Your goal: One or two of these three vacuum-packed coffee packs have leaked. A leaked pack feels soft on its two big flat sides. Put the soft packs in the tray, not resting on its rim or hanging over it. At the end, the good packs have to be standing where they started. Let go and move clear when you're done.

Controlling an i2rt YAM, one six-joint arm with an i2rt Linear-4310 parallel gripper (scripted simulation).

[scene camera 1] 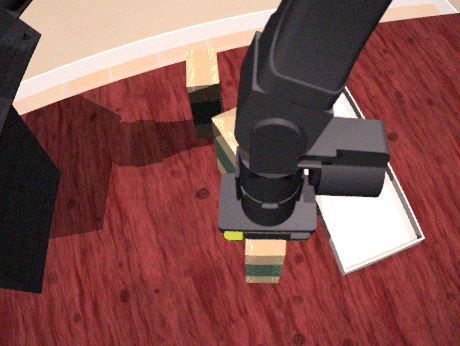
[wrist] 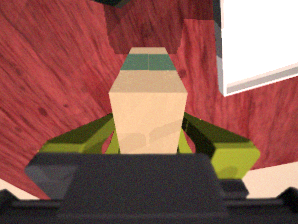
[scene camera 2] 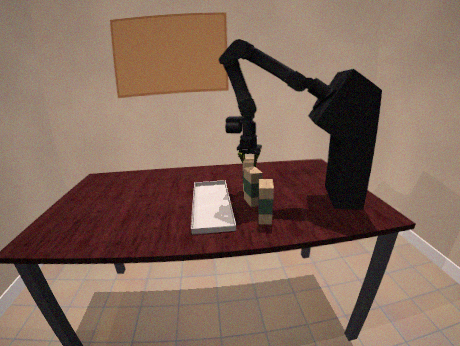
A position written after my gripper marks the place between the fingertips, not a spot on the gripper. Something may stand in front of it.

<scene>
In view: my gripper [scene camera 1: 265, 234] and a white tray [scene camera 1: 363, 228].
The white tray also shows in scene camera 2 [scene camera 2: 211, 203]. My gripper also shows in the wrist view [wrist: 148, 112].
</scene>
